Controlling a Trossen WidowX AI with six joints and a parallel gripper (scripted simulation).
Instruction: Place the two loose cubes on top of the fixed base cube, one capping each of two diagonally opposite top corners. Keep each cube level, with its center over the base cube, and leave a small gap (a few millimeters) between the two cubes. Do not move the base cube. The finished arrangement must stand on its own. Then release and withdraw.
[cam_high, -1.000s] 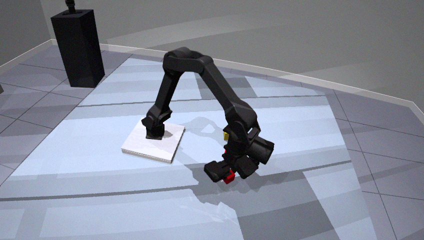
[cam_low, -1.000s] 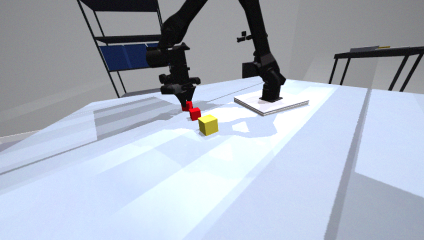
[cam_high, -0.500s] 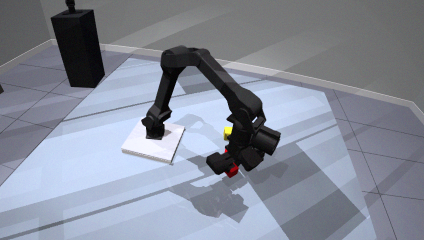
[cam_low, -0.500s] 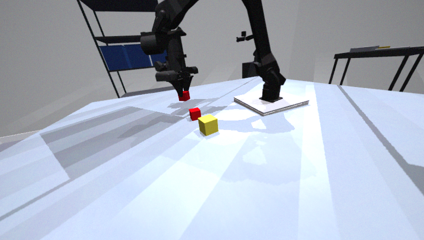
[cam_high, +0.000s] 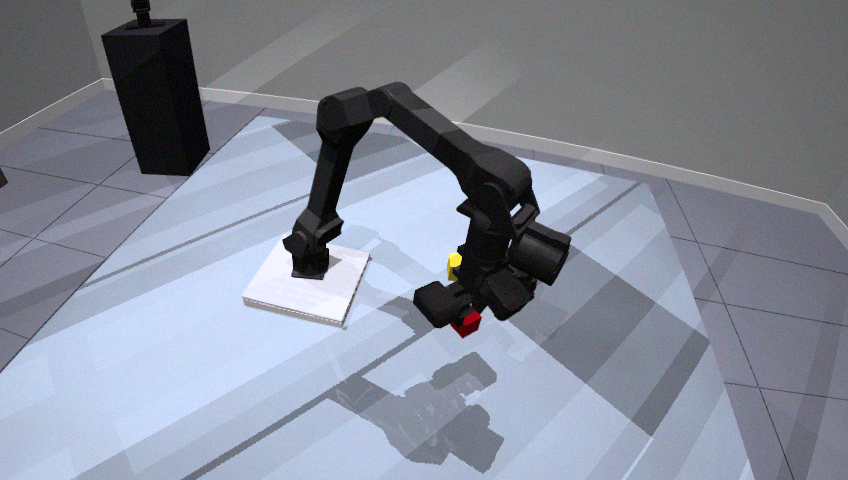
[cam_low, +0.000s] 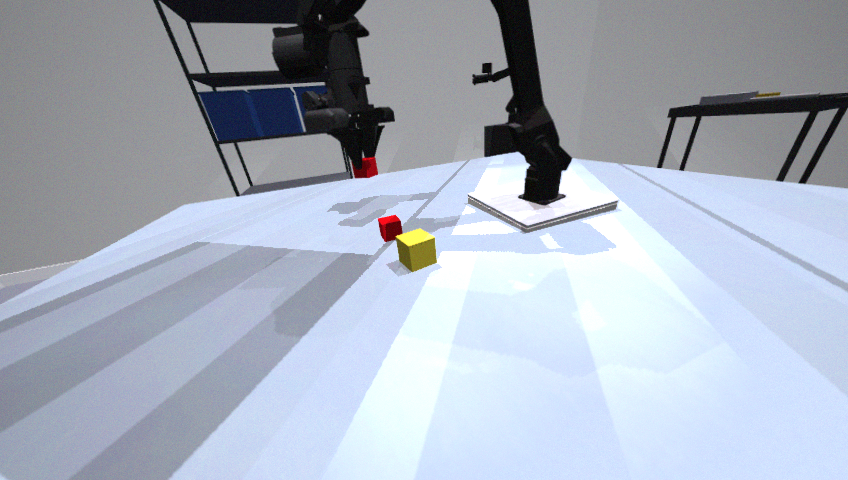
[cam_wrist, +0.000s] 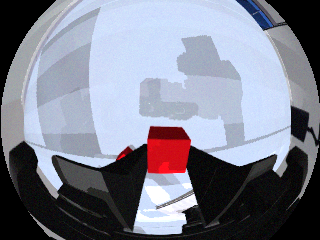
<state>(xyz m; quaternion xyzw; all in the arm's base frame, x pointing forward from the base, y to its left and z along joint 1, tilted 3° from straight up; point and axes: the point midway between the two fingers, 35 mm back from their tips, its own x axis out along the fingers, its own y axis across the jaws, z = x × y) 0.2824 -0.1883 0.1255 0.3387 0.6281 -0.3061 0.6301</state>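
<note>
Now: the yellow base cube 22 cm to the left of my gripper tip, 9 cm below it and 1 cm ahead of it.
</note>
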